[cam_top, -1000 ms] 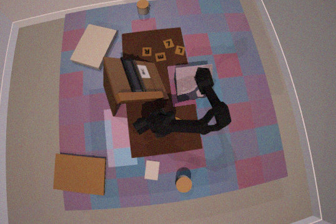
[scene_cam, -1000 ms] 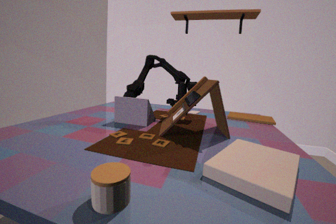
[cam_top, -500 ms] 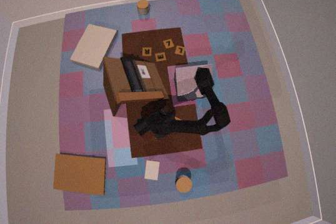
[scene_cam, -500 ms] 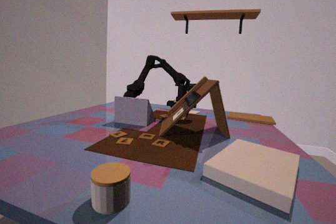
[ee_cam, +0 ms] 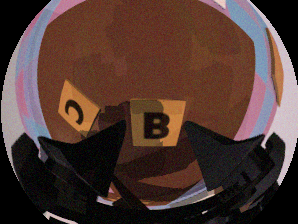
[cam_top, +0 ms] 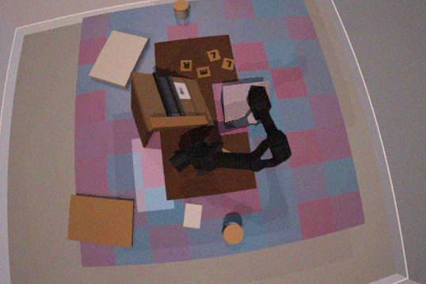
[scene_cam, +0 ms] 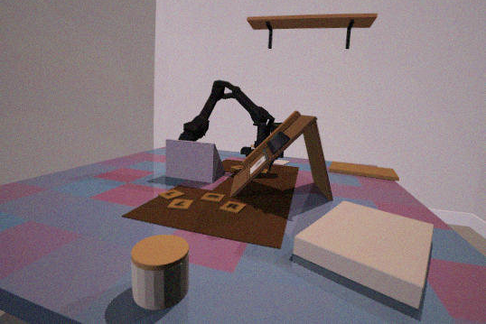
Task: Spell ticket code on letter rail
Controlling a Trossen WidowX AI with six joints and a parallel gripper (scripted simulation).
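The orange letter tile lies right at my gripper tip. The rest, counted from my gripper tip: white ticket: 27 cm to the right, 9 cm above, 8 cm ahead; brown mat: 22 cm to the right, 4 cm behind; small white card: 25 cm to the left, 2 cm ahead.
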